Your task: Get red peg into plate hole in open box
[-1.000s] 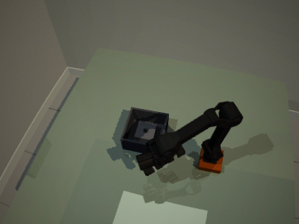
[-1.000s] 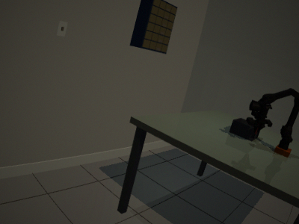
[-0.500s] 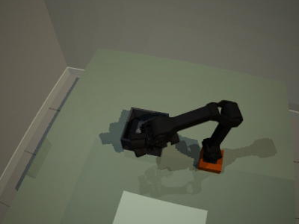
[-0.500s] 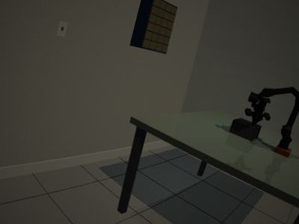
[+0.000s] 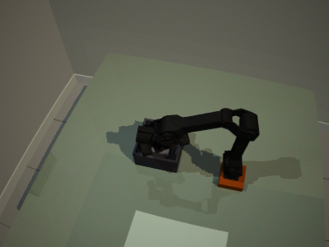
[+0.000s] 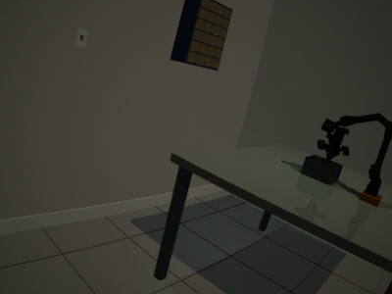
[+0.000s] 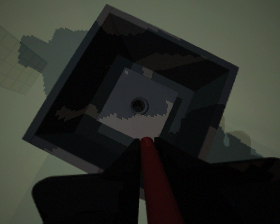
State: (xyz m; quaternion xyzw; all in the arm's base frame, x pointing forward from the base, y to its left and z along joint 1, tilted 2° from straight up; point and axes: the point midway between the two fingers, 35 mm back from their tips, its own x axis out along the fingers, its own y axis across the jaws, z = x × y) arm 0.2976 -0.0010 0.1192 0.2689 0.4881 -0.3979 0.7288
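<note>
The red peg is 30 mm above my gripper tip, 10 mm to the left of it and 10 mm behind it. Also, from my gripper tip: dark box (90 mm below, 40 mm to the right, 30 mm ahead); grey plate (70 mm below, 40 mm to the right, 30 mm ahead).
</note>
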